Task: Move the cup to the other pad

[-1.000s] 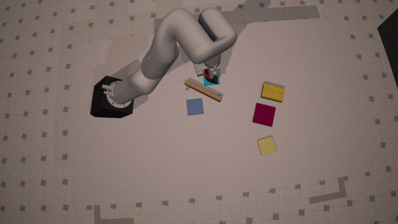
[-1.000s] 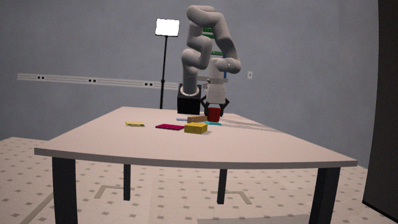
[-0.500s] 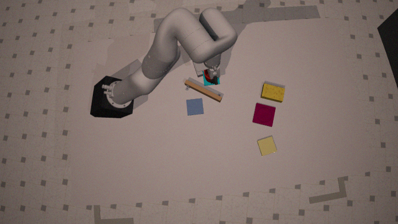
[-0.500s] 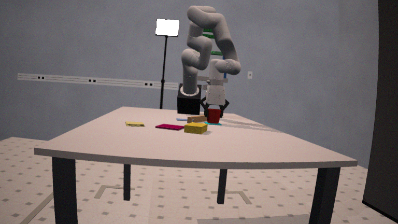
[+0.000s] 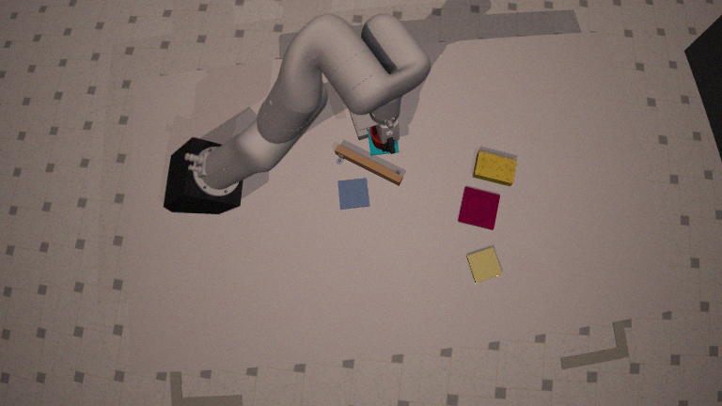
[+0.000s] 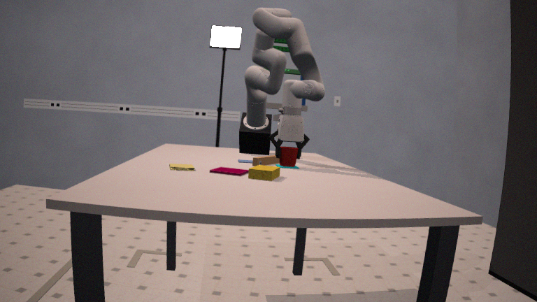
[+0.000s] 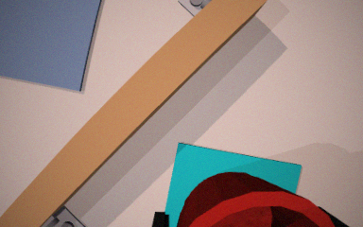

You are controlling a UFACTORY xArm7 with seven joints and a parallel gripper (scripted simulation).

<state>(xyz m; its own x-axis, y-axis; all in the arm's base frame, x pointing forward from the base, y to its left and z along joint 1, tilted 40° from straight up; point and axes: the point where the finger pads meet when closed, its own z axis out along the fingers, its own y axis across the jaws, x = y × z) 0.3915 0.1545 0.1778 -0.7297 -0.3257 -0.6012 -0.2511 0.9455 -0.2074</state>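
Now: the red cup 20 mm below my hand. From my hand the other things lie so: wooden rail 40 mm behind, 80 mm to the right, 40 mm below; then green marble 10 mm ahead, 30 mm below; then yellow sponge block 310 mm ahead, 80 mm to the right, 30 mm below.
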